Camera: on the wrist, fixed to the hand. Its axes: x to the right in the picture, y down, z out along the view.
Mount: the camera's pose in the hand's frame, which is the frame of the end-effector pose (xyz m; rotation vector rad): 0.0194 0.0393 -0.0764 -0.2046 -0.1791 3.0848
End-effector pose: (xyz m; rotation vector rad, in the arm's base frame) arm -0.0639 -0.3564 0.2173 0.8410 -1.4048 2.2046
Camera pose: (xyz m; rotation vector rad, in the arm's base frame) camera -0.1234 -0.3034 0.1797 0.9914 0.8048 -0.3507
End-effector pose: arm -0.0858 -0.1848 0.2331 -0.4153 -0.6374 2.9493
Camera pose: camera -0.0841 -0.1877 0.1451 0.3187 -0.1293 -0.1275
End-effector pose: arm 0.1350 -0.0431 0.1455 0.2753 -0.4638 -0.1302
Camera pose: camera 0.1896 0.0085 0.0996 -0.8733 -0.5733 2.7896
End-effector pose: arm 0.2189 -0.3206 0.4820 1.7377 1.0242 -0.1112
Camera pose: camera 0.2279 -0.2498 0.5336 1.1791 -2.1587 1.4947
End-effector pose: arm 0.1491 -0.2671 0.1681 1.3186 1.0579 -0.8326
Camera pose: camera 0.1824 -0.1856 0.1673 1.0102 -1.4052 1.4325
